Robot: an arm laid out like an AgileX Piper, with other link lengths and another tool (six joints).
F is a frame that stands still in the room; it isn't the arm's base.
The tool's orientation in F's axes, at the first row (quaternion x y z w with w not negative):
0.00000 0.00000 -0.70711 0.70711
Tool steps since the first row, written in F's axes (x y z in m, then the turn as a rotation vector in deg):
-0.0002 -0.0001 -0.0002 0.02 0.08 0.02
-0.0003 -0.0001 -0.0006 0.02 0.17 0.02
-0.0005 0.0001 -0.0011 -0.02 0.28 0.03
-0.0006 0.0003 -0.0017 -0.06 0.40 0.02
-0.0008 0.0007 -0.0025 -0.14 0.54 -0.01
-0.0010 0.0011 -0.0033 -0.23 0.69 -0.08
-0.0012 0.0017 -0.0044 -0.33 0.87 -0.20
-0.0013 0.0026 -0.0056 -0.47 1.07 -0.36
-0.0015 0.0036 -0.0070 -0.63 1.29 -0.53
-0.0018 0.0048 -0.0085 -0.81 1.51 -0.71
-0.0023 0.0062 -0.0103 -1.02 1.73 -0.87
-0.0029 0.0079 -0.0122 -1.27 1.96 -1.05
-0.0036 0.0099 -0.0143 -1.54 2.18 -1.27
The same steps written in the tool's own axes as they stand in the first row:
0.0001 -0.0002 -0.0002 -0.08 0.02 0.02
0.0001 -0.0003 -0.0006 -0.17 0.02 0.02
-0.0001 -0.0005 -0.0011 -0.28 -0.02 0.03
-0.0003 -0.0006 -0.0017 -0.40 -0.06 0.02
-0.0007 -0.0008 -0.0025 -0.54 -0.14 -0.01
-0.0011 -0.0010 -0.0033 -0.69 -0.23 -0.08
-0.0017 -0.0012 -0.0044 -0.87 -0.33 -0.20
-0.0026 -0.0013 -0.0056 -1.07 -0.47 -0.36
-0.0036 -0.0015 -0.0070 -1.29 -0.63 -0.53
-0.0048 -0.0018 -0.0085 -1.51 -0.81 -0.71
-0.0062 -0.0023 -0.0103 -1.73 -1.02 -0.87
-0.0079 -0.0029 -0.0122 -1.96 -1.27 -1.05
-0.0099 -0.0036 -0.0143 -2.18 -1.54 -1.27

